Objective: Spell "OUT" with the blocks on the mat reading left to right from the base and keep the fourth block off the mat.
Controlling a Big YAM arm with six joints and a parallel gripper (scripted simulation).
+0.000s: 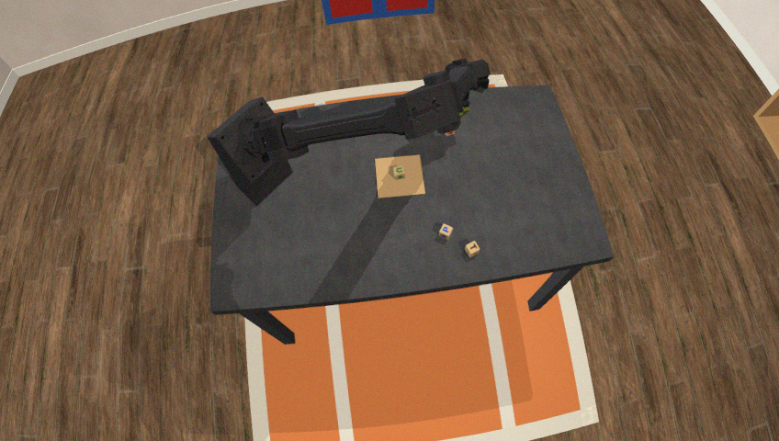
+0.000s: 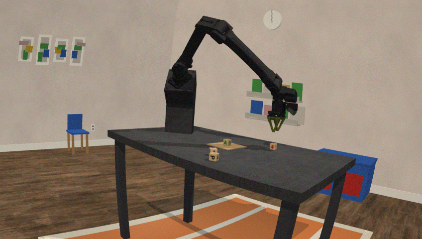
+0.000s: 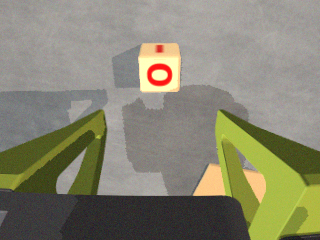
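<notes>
Right now the O block is 80 mm below my hand. The rest, counted from my hand: green-lettered block 220 mm behind, 90 mm to the right, 80 mm below; then P block 180 mm behind, 320 mm to the right, 80 mm below; then tan mat 220 mm behind, 90 mm to the right, 100 mm below.
</notes>
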